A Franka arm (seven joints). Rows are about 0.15 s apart.
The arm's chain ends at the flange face. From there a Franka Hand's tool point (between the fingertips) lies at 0.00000 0.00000 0.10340 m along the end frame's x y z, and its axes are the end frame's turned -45 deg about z.
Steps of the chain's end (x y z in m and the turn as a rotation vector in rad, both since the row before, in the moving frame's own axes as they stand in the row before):
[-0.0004 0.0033 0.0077 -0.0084 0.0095 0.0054]
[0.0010 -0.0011 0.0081 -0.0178 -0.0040 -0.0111]
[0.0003 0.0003 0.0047 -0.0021 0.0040 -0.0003]
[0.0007 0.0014 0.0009 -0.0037 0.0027 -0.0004]
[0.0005 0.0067 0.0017 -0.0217 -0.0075 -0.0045]
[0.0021 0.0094 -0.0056 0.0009 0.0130 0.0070]
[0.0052 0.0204 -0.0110 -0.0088 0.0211 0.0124]
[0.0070 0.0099 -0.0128 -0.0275 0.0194 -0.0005]
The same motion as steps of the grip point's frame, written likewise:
[-0.0025 0.0034 0.0077 -0.0127 0.0008 0.0054]
[-0.0001 0.0009 0.0081 -0.0098 -0.0154 -0.0111]
[0.0001 0.0009 0.0047 -0.0043 0.0013 -0.0003]
[-0.0006 0.0020 0.0009 -0.0045 -0.0007 -0.0004]
[-0.0065 0.0061 0.0017 -0.0100 -0.0206 -0.0045]
[-0.0041 0.0090 -0.0056 -0.0086 0.0098 0.0070]
[-0.0099 0.0203 -0.0110 -0.0211 0.0087 0.0124]
[-0.0026 0.0154 -0.0129 -0.0332 -0.0057 -0.0005]

